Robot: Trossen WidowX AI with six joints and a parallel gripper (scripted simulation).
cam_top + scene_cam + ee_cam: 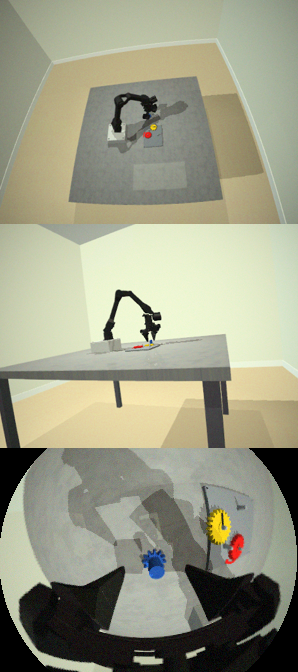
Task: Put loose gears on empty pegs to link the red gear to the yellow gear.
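Now: the red gear 210 mm to the right of my gripper tip and 10 mm below it. From my gripper tip the other things lie so: small blue gear 10 mm below.
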